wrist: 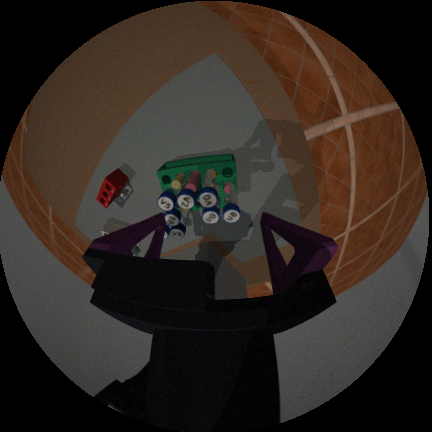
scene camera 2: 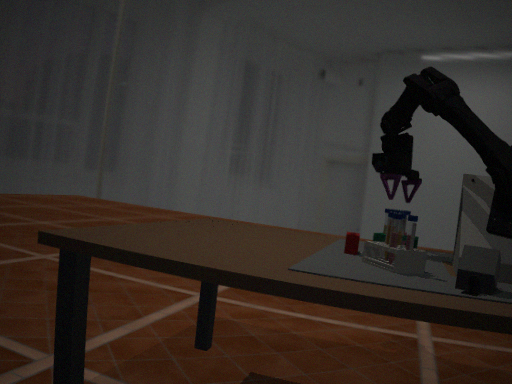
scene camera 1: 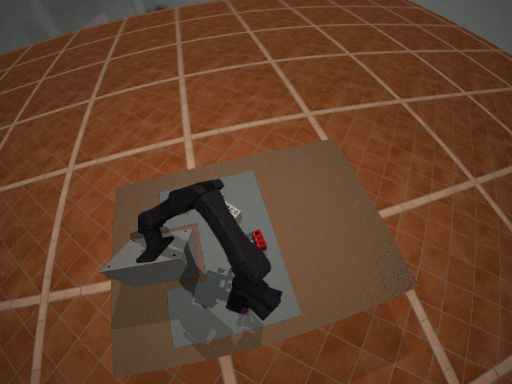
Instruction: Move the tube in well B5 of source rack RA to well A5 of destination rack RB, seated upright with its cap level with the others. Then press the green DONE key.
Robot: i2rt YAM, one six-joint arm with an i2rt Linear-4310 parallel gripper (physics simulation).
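Seen in the pictures: gripper, fingertip midpoint: (wrist: 212, 217) (scene camera 2: 399, 201); arm's base, origin of the base link: (scene camera 2: 505, 207) (scene camera 1: 157, 249).
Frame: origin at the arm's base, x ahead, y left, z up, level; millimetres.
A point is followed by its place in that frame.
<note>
A green rack (scene camera 2: 378, 236) @[x 340, y -83, z -129 mm] (wrist: 199, 164) @[x 332, y -158, z -120 mm] holds several tubes with blue lettered caps (scene camera 2: 398, 214) @[x 236, y 248, z -47 mm] (wrist: 187, 198) @[x 322, y -148, z -45 mm]. Two open wells show at its far corners in the wrist view. A white rack (scene camera 1: 234, 210) @[x 288, y 199, z -120 mm] (scene camera 2: 410, 262) @[x 195, y 248, z -146 mm] (wrist: 117, 227) @[x 283, y 154, z -151 mm] stands nearer the arm's base, partly hidden by a finger in the wrist view. Which rack is RA or RB cannot be read. My gripper (scene camera 2: 400, 200) @[x 307, y -172, z -19 mm] (wrist: 212, 217) @[x 307, y -172, z -19 mm] is open and empty, pointing down above the tube caps. In scene camera 1 the arm hides the green rack. The green DONE key cannot be made out.
A red block with holes (scene camera 1: 259, 240) @[x 383, y 61, z -159 mm] (scene camera 2: 352, 243) @[x 371, y 91, z -142 mm] (wrist: 112, 187) @[x 380, y 19, z -120 mm] stands beside the racks, with a small grey labelled piece (wrist: 124, 193) @[x 348, y 52, z -168 mm] against it. All stand on a grey mat (scene camera 1: 282, 295) @[x 446, y -179, z -170 mm]. The grey arm pedestal (scene camera 1: 150, 270) @[x -15, y -80, z 8 mm] is at the table's side.
</note>
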